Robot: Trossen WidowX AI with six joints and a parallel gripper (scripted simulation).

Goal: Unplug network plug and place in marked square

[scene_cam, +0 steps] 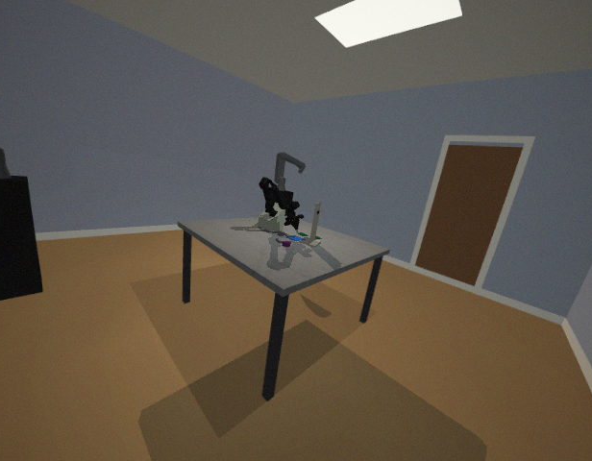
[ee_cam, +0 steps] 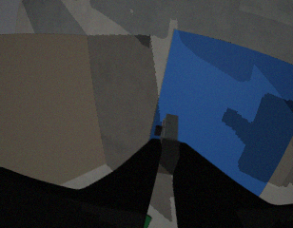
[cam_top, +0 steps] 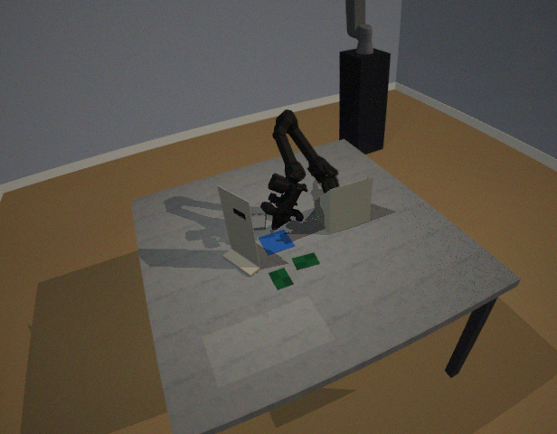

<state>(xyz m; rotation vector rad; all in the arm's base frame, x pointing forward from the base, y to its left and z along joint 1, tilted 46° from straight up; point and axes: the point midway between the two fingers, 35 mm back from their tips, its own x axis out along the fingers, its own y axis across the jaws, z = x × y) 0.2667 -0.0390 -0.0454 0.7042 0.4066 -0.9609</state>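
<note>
My gripper tip is 1 cm past the blue marked square and 7 cm above it. Also, from my gripper tip: purple object 10 cm ahead, 22 cm to the right, 6 cm below; upright panel 15 cm ahead, 5 cm to the left, 8 cm above; grey network plug right at my gripper tip.
</note>
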